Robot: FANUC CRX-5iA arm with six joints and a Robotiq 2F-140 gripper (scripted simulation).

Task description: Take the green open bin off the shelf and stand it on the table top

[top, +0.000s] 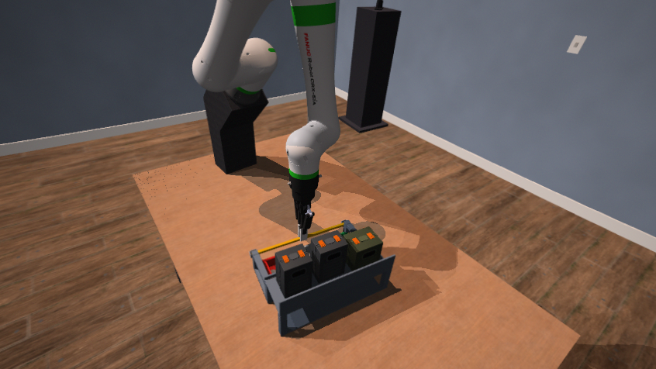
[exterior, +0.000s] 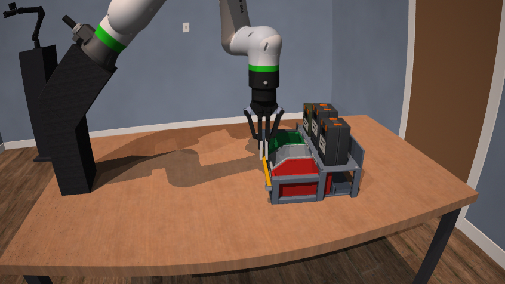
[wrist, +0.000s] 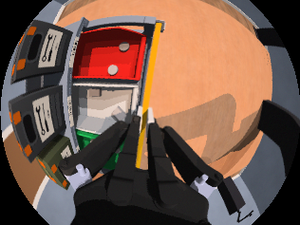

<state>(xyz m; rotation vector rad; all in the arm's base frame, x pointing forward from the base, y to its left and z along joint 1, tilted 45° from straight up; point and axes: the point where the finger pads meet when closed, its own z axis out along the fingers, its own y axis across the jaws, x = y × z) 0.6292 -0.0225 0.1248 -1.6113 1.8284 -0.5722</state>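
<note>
The thin yellow bar is 3 cm below my hand. From my hand the other things lie so: green open bin 11 cm ahead, 10 cm to the left, 5 cm below; red bin 12 cm to the right, 10 cm ahead, 5 cm below; grey bin 11 cm ahead, 5 cm below, 1 cm to the right.
</note>
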